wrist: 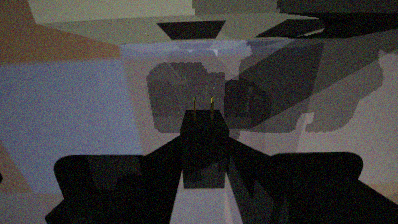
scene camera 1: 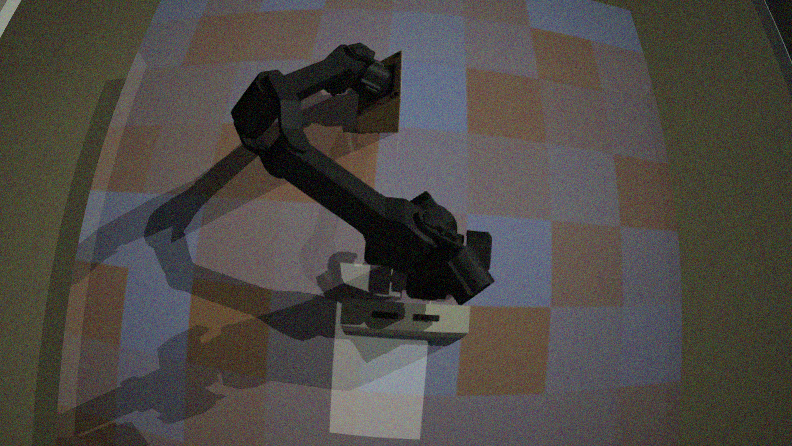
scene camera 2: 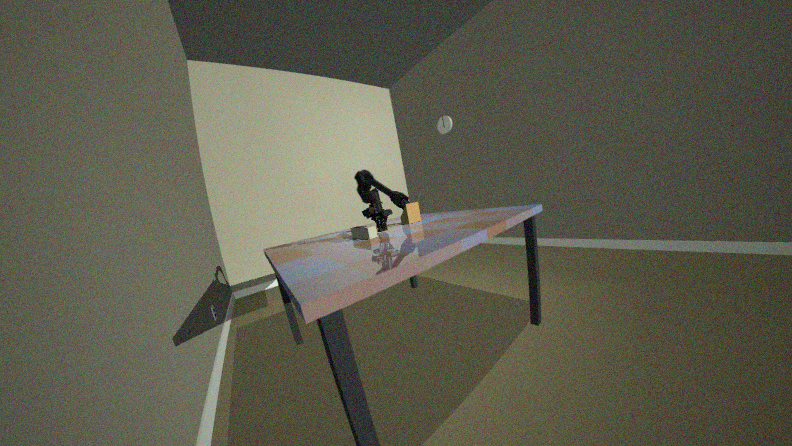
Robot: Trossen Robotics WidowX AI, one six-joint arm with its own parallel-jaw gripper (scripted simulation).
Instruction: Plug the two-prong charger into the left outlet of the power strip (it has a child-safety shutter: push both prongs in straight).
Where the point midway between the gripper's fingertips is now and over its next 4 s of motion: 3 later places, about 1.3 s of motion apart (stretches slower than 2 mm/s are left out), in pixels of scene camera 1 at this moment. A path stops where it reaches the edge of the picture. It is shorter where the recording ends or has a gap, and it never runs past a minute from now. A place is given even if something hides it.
The gripper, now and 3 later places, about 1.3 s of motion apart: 425, 259; 427, 277; 427, 280; 427, 283
